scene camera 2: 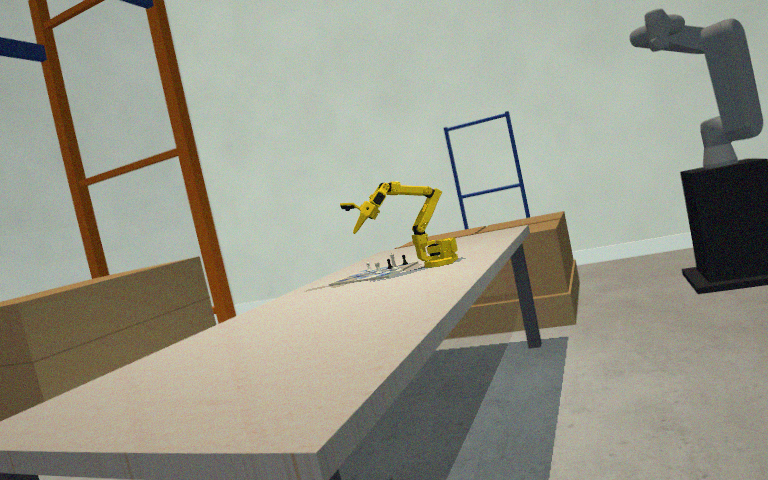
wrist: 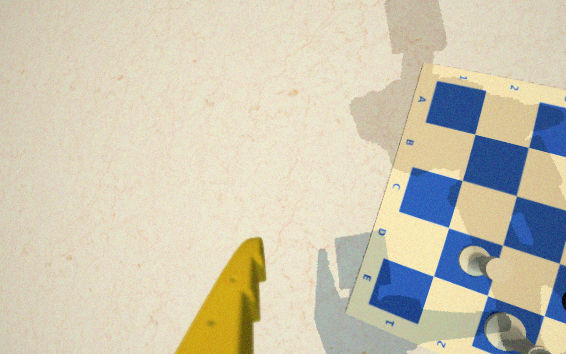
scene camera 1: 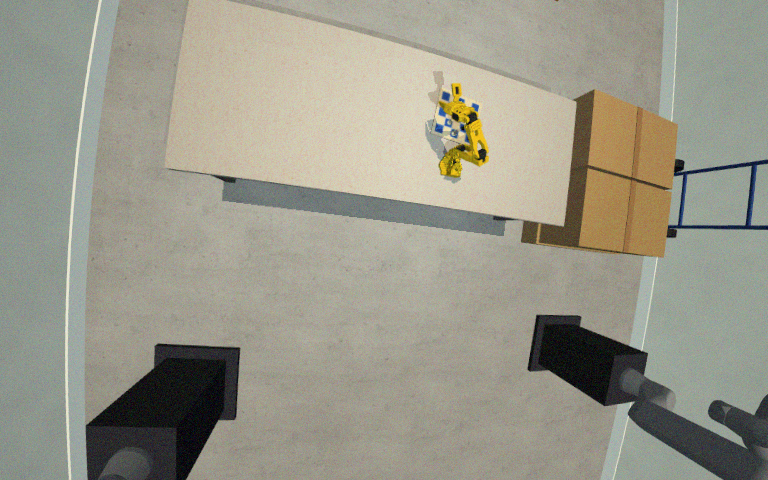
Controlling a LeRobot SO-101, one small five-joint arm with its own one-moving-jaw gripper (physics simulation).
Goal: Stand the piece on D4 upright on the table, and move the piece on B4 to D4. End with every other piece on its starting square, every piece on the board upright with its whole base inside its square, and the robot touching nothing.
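Frame: origin at the arm's base, x ahead, y left, z up, level; metres.
Seen in the pictures: hand, its tool point: [scene camera 2: 354,232] [wrist: 263,252] [scene camera 1: 440,102]; arm's base, origin of its link: [scene camera 2: 435,264] [scene camera 1: 450,162].
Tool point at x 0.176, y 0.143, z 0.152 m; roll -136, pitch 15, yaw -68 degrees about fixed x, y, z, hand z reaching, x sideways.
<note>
Offsets run from my tool point to a thing's top centre. "*": to the spot under its first point. Level surfaces: height alone.
My gripper [scene camera 1: 448,94] [scene camera 2: 348,219] is fully open and empty, high above the board's column 1 side. One notched jaw [wrist: 225,305] shows in the wrist view. The chessboard @(dz -0.146, dx +0.035, dy -0.153 m) [wrist: 390,205] [scene camera 2: 362,276] lies below, partly hidden by the arm in scene camera 1. A small light piece @(dz -0.113, dx +0.002, dy -0.114 m) [wrist: 472,260] stands on D2, and a larger light piece @(* dz -0.134, dx -0.038, dy -0.137 m) [wrist: 505,330] stands on E3. A sliver of a dark piece @(* dz -0.144, dx -0.011, dy -0.175 m) [wrist: 564,301] shows at the right edge, around D4. Scene camera 2 shows a tall light piece @(* dz -0.113, dx -0.042, dy -0.138 m) [scene camera 2: 392,259] and another dark piece @(dz -0.114, dx -0.048, dy -0.224 m) [scene camera 2: 404,259]; their squares cannot be told. B4 is outside the wrist view.
The arm's base [scene camera 1: 450,165] [scene camera 2: 440,253] stands on the long table @(dz -0.152 m) [scene camera 1: 294,101] [scene camera 2: 237,367] beside the board's row E side. Cardboard boxes [scene camera 1: 611,135] stand at the table's right end. The arm casts shadows over the board and table.
</note>
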